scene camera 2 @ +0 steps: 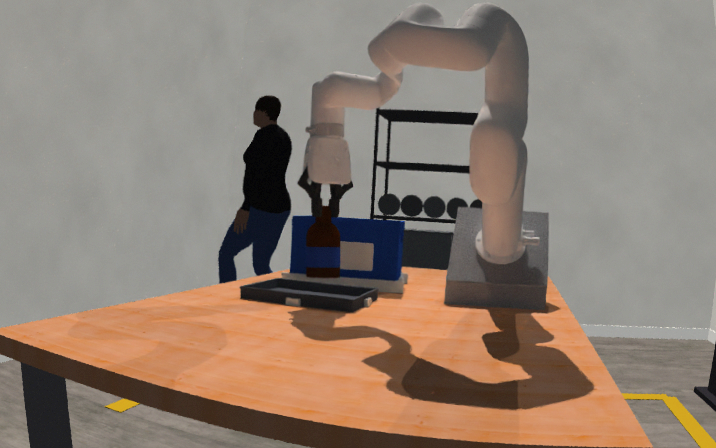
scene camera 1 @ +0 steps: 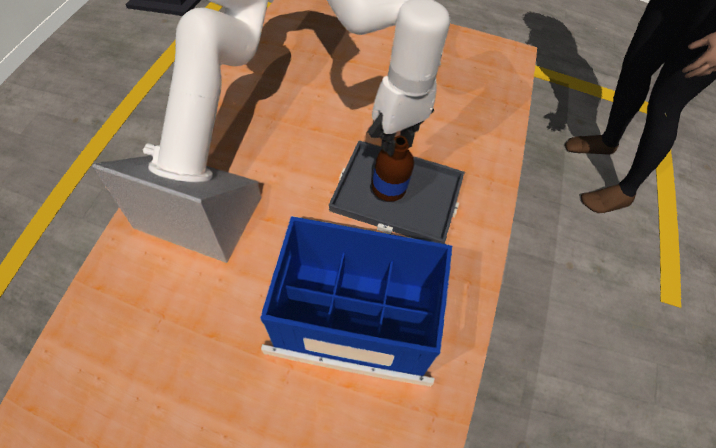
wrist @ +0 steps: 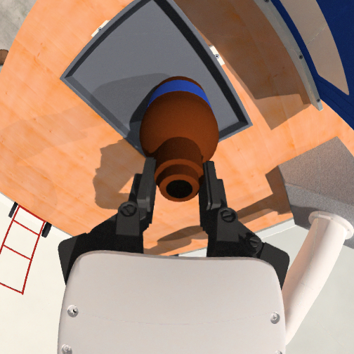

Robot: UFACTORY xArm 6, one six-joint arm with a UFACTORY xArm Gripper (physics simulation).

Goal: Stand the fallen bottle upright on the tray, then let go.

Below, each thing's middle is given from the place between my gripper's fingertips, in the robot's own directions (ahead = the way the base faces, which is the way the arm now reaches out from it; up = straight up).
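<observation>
Counting from my hand, I find the white strip [scene camera 1: 282, 353] 30 mm ahead, 380 mm to the right and 160 mm below. There is also the brown bottle [scene camera 1: 392, 174], and my gripper is 50 mm above it.
</observation>
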